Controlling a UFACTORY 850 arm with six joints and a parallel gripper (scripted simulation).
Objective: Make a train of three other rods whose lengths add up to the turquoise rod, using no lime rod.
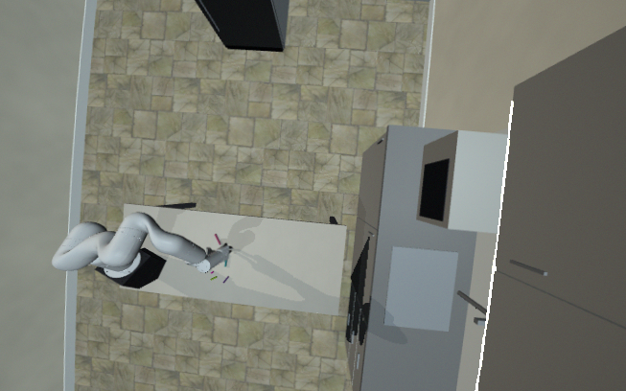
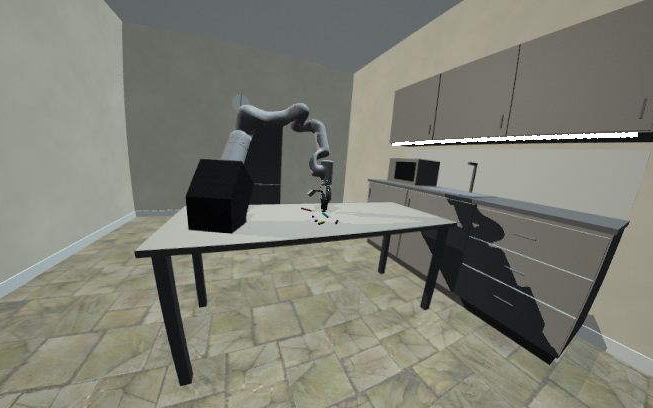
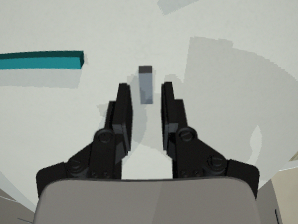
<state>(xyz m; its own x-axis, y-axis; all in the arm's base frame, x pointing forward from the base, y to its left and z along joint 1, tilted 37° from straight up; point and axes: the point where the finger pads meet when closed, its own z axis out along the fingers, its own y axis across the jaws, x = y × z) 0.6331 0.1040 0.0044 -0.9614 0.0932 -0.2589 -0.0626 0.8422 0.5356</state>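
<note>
Now: hand 30 mm above the grey rod. The rest, counted from my hand: turquoise rod 100 mm to the right, 30 mm below, 30 mm behind; then small blue rod 120 mm to the right, 120 mm behind, 30 mm below; then pink rod 110 mm behind, 60 mm to the left, 30 mm below.
</note>
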